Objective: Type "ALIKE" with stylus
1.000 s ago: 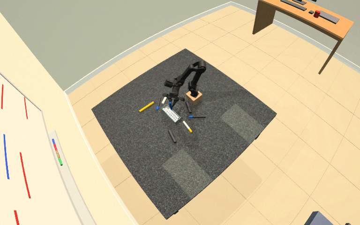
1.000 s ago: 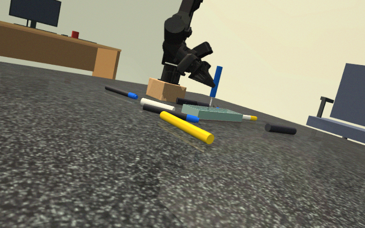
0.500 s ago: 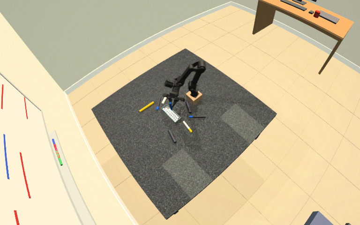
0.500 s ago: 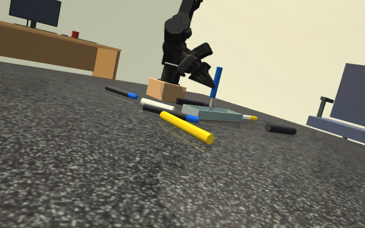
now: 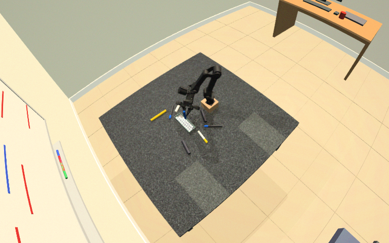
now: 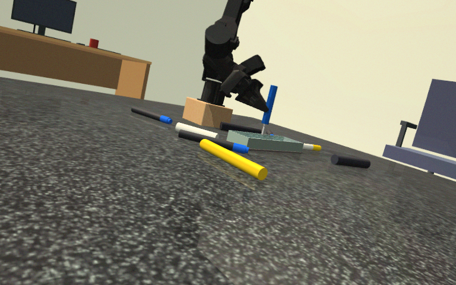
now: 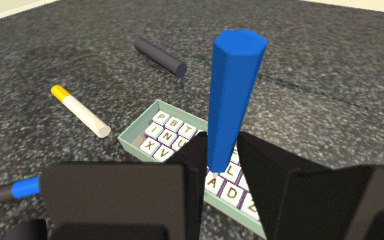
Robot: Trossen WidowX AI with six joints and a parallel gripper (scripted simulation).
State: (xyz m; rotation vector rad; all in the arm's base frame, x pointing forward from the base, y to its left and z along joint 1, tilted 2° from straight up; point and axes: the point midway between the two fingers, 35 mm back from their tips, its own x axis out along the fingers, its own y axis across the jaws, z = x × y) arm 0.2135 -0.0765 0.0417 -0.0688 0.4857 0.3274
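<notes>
My gripper tip is 20 mm short of the keyboard and 70 mm above it. Round my gripper tip: white stick (70 mm behind, 150 mm to the right, 80 mm below); then blue stylus (20 mm below); then white-and-yellow marker (40 mm ahead, 210 mm to the left, 80 mm below).
</notes>
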